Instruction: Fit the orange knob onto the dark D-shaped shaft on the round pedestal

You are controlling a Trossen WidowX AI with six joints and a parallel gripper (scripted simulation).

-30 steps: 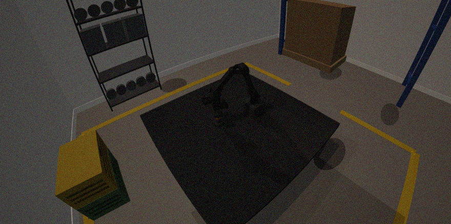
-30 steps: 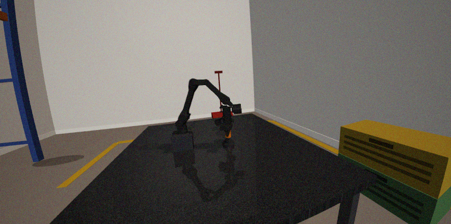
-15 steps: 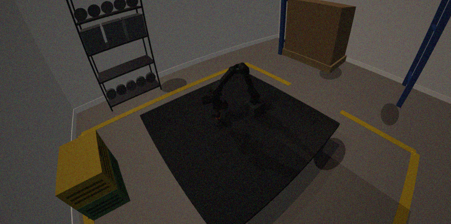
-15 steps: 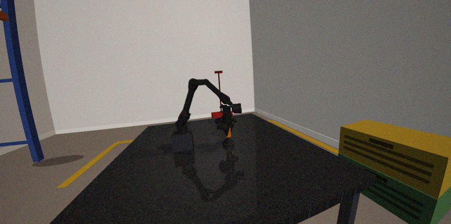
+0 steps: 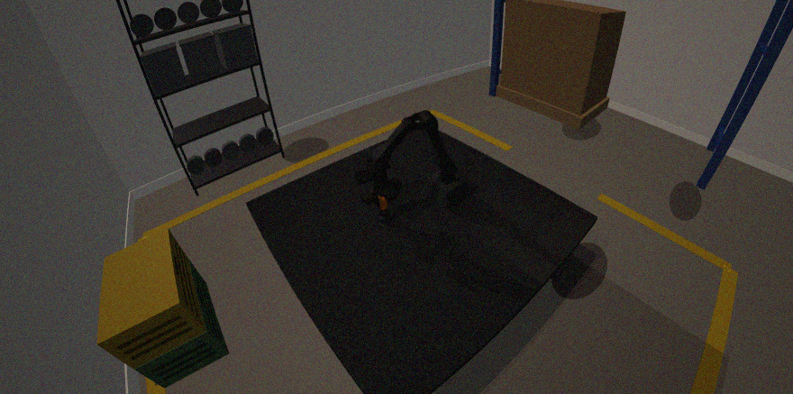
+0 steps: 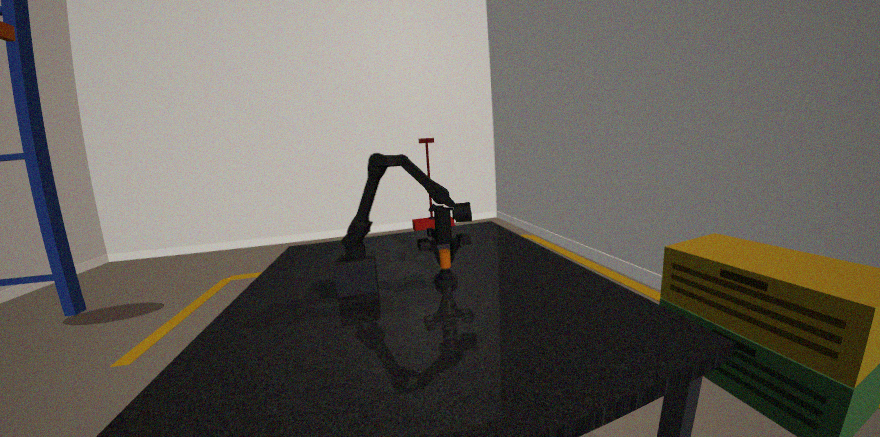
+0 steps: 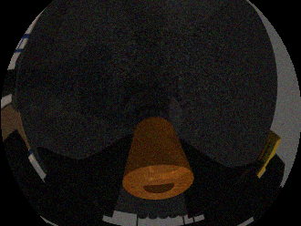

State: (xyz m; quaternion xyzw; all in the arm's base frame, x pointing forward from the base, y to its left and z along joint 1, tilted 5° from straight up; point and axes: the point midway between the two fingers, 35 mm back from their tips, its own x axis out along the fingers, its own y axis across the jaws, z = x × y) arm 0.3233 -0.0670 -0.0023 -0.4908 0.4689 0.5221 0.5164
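My gripper tip is 20 mm below the orange knob. Round my gripper tip: round pedestal: 40 mm below.
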